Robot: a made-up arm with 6 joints.
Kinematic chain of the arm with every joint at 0, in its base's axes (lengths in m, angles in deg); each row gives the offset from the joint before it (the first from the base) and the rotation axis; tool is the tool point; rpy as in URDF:
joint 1: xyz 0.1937 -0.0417 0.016 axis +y
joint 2: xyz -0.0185 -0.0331 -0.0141 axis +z
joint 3: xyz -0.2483 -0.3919 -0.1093 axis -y
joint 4: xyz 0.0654 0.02 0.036 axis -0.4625 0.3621 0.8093
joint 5: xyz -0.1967 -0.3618 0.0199 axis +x
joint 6: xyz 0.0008 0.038 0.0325 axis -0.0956 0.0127 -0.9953
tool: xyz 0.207 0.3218 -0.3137 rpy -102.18 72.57 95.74
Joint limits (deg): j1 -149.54..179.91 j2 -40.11..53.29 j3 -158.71..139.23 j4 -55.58..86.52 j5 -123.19..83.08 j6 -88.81..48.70
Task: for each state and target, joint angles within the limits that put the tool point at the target. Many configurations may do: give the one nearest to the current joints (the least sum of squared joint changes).
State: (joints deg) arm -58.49 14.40 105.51 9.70 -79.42 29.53
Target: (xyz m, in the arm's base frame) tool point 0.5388 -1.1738 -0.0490
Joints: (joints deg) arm -42.10 13.51 78.81 -14.00 -120.35 -9.30
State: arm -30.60 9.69 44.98 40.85 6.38 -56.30
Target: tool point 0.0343 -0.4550 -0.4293
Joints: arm -29.93 2.62 47.23 27.54 15.76 -37.62
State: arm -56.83 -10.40 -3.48 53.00 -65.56 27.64
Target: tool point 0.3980 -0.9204 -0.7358
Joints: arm -73.50 -28.54 -27.31 24.57 -89.45 -8.72
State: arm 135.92 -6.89 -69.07 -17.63 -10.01 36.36
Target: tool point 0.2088 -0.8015 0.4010
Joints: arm 146.15 27.28 -90.20 -19.27 -5.27 29.83
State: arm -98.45 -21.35 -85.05 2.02 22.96 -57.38
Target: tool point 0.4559 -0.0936 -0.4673
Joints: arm -120.99 -27.16 -72.45 -3.77 5.01 -44.94
